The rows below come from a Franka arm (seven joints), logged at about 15 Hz.
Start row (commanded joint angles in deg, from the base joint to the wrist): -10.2 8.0 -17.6 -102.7 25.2 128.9 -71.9
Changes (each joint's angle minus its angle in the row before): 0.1 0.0 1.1 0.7 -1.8 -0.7 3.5; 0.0 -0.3 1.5 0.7 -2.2 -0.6 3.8; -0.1 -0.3 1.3 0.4 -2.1 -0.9 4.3; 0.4 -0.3 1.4 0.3 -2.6 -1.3 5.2; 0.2 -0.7 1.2 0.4 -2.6 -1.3 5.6; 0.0 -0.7 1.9 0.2 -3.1 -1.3 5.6; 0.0 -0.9 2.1 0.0 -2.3 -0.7 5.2; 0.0 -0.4 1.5 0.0 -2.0 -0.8 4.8; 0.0 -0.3 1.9 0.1 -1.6 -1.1 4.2; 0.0 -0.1 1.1 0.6 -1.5 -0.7 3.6; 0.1 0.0 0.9 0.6 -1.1 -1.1 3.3; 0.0 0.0 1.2 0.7 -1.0 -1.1 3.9; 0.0 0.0 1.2 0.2 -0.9 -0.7 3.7; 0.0 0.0 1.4 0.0 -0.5 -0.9 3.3
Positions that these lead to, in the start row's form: -10.1 8.0 -16.5 -102.0 23.4 128.2 -68.4; -10.1 7.7 -15.0 -101.3 21.2 127.6 -64.6; -10.2 7.4 -13.7 -100.9 19.1 126.7 -60.3; -9.8 7.1 -12.3 -100.6 16.5 125.4 -55.1; -9.6 6.4 -11.1 -100.2 13.9 124.1 -49.5; -9.6 5.7 -9.2 -100.0 10.8 122.8 -43.9; -9.6 4.8 -7.1 -100.0 8.5 122.1 -38.7; -9.6 4.4 -5.6 -100.0 6.5 121.3 -33.9; -9.6 4.1 -3.7 -99.9 4.9 120.2 -29.7; -9.6 4.0 -2.6 -99.3 3.4 119.5 -26.1; -9.5 4.0 -1.7 -98.7 2.3 118.4 -22.8; -9.5 4.0 -0.5 -98.0 1.3 117.3 -18.9; -9.5 4.0 0.7 -97.8 0.4 116.6 -15.2; -9.5 4.0 2.1 -97.8 -0.1 115.7 -11.9
